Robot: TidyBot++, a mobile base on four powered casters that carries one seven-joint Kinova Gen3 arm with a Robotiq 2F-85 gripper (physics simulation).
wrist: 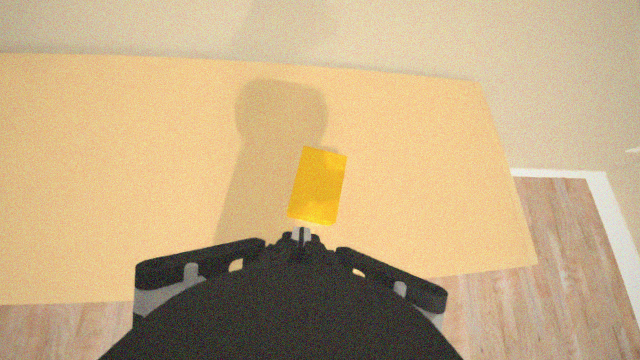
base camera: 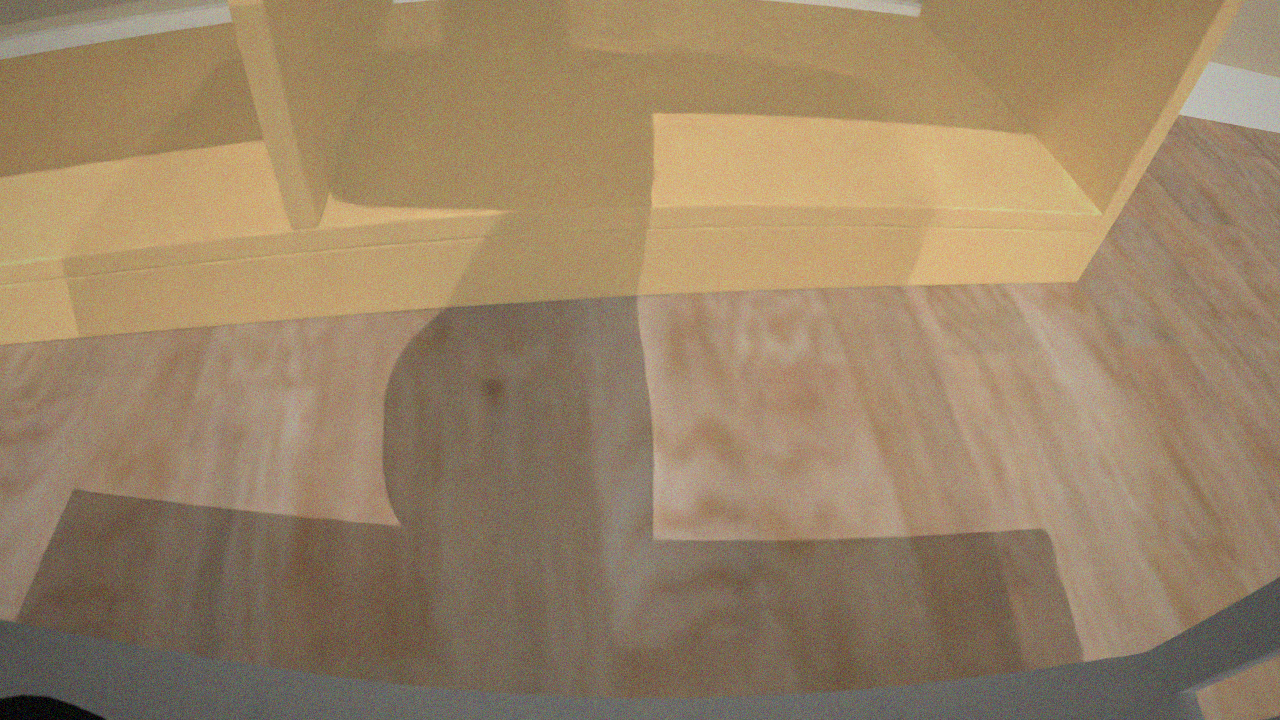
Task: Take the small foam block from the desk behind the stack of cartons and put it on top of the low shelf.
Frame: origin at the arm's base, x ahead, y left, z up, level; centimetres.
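Where they show: gripper, fingertip midpoint: (wrist: 300, 238).
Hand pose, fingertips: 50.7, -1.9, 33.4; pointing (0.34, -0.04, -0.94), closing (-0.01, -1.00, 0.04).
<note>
After its pixels a point has its place, as x, y, z.
A yellow foam block (wrist: 317, 186) {57.4, -3.8, 25.9} lies on the pale wooden top of the low shelf (wrist: 125, 175) {56.9, 22.2, 21.3} in the wrist view, just beyond the fingertips. The shelf (base camera: 778, 253) {45.9, -12.4, -36.0} also fills the upper part of the base camera view, where its front, an upright divider and open compartments show. My gripper (wrist: 300, 238) {50.7, -1.9, 33.4} is shut and empty. It is above the shelf top, and the block is apart from the fingers. The desk and the stack of cartons do not show in either view.
A wall (wrist: 550, 90) {90.9, -59.8, 20.3} with a white skirting board (wrist: 615, 240) {65.6, -184.9, -37.0} stands behind and to the right of the shelf. Wooden floor (base camera: 769, 429) {33.9, -11.0, -39.6} (wrist: 500, 310) {29.0, -99.7, -39.7} lies in front of the shelf. The robot's grey base edge (base camera: 537, 694) shows at the bottom of the base view.
</note>
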